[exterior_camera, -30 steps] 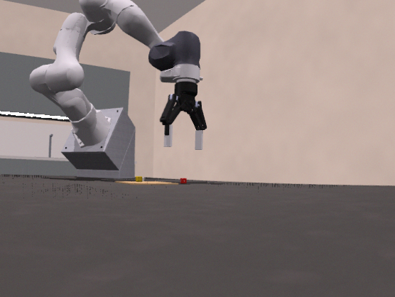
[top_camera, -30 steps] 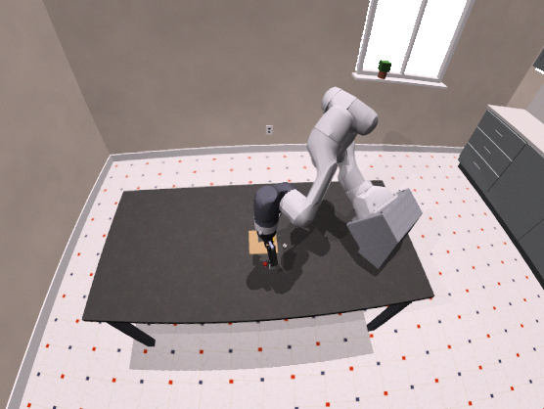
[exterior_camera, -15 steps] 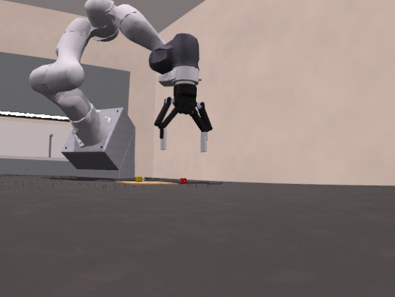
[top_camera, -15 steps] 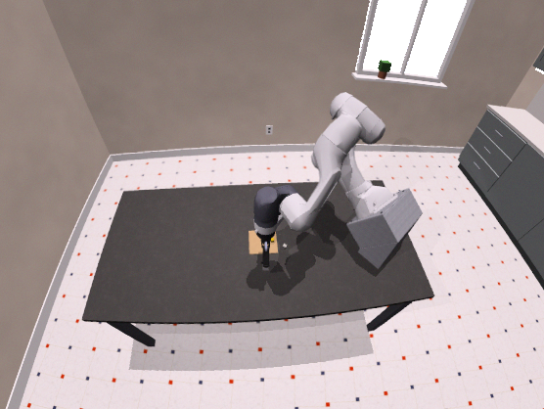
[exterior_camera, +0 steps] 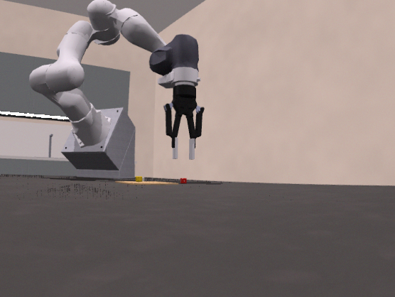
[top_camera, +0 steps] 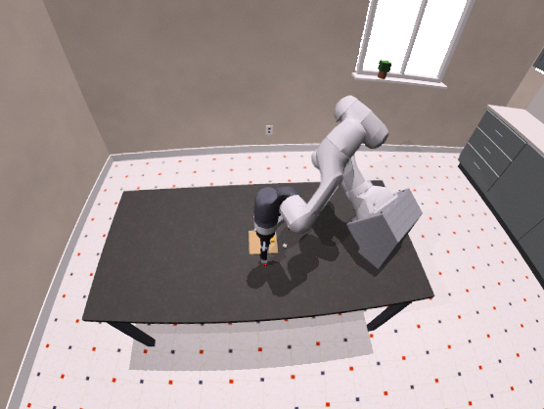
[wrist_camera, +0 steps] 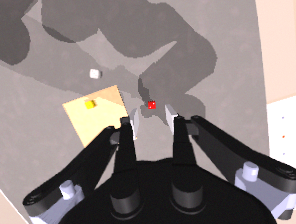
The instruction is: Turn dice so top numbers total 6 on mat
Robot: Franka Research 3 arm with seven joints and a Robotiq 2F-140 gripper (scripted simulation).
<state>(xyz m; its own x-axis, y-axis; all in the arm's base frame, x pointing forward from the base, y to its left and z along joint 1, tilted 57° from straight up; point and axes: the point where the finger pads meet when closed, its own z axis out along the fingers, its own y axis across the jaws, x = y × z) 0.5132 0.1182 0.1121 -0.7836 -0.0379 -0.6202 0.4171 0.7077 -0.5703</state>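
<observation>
Now: the red die 10 cm below my hand. From my hand the other things lie so: tan mat (4 cm behind, 13 cm to the right, 11 cm below); then yellow die (8 cm behind, 11 cm to the right, 10 cm below); then white die (13 cm behind, 6 cm to the right, 10 cm below).
</observation>
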